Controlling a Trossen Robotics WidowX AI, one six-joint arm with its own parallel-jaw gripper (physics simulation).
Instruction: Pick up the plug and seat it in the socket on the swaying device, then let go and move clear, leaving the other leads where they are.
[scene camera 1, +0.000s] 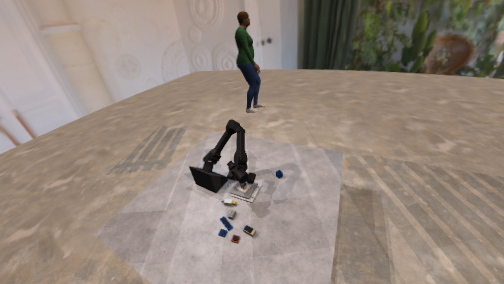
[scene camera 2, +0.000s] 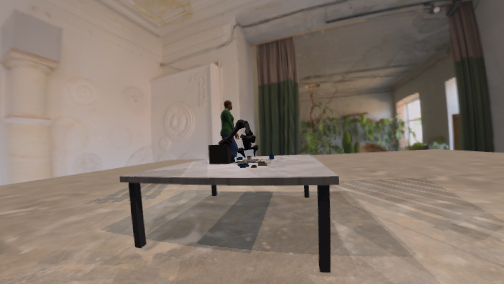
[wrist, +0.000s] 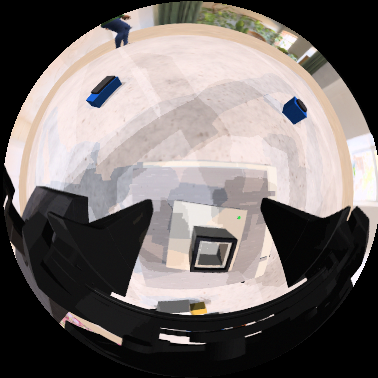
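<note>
My gripper (scene camera 1: 245, 181) (scene camera 2: 248, 151) (wrist: 208, 204) is open and empty, above the device. The device (scene camera 1: 252, 193) (wrist: 256, 189) is a flat grey plate on a white base, with a pale raised panel (wrist: 185, 220) carrying a small green light. A dark, square, hollow socket (wrist: 214, 233) stands on the panel, low between the fingers in the wrist view, and its opening is empty. A white and yellow connector-like piece (scene camera 1: 229, 202) (wrist: 175, 306) lies beside the device, partly hidden by the gripper body in the wrist view. I cannot tell surely which loose piece is the plug.
A grey block (scene camera 1: 232, 214), a long blue piece (scene camera 1: 226, 223), a small blue piece (scene camera 1: 223, 233), an orange piece (scene camera 1: 235, 239) and a black and beige block (scene camera 1: 249, 230) lie nearby. Blue blocks (wrist: 104, 92) (wrist: 295, 111) lie beyond the device. A person (scene camera 1: 245, 50) stands behind the table.
</note>
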